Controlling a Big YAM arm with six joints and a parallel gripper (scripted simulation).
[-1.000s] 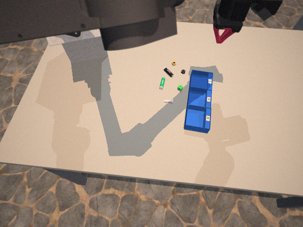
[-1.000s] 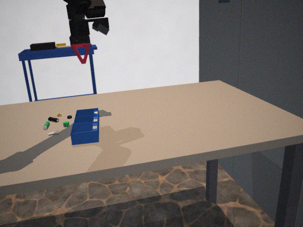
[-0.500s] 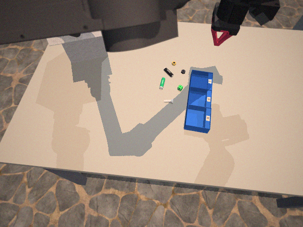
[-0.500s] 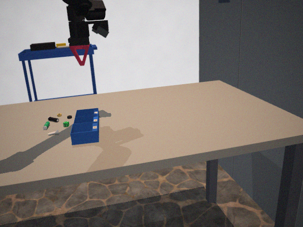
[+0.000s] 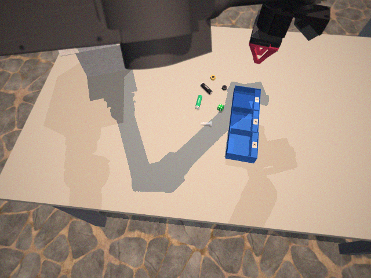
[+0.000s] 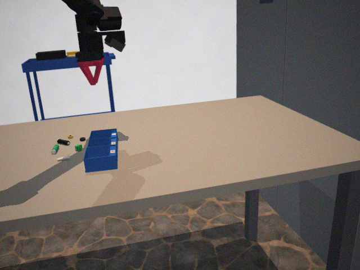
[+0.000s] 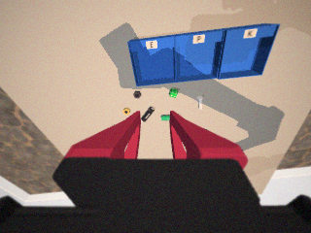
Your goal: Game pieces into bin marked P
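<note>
Now: hand 70 mm past the green die, 20 mm to the left of it and 190 mm above it. Also, from my hand: blue bin: 10 mm behind, 80 mm to the right, 180 mm below; then black nut: 50 mm behind, 60 mm to the left, 200 mm below; then black battery: 120 mm behind, 60 mm to the left, 200 mm below.
</note>
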